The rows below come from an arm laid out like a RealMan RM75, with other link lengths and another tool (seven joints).
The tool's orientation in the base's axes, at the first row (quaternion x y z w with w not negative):
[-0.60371 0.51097 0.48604 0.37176]
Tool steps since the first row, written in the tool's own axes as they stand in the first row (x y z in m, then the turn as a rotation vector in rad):
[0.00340 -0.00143 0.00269 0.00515 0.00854 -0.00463]
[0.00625 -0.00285 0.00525 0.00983 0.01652 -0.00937]
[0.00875 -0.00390 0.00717 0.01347 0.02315 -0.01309]
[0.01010 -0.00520 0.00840 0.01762 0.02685 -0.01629]
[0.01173 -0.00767 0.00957 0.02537 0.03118 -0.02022]
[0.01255 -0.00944 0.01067 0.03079 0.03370 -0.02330]
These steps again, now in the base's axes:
[0.00086 0.00196 -0.00403 -0.00737 -0.00741 -0.00341]
[0.00174 0.00394 -0.00750 -0.01417 -0.01470 -0.00636]
[0.00238 0.00533 -0.01045 -0.01987 -0.02048 -0.00863]
[0.00340 0.00641 -0.01212 -0.02280 -0.02531 -0.01166]
[0.00559 0.00760 -0.01411 -0.02618 -0.03188 -0.01796]
[0.00709 0.00878 -0.01526 -0.02798 -0.03669 -0.02230]

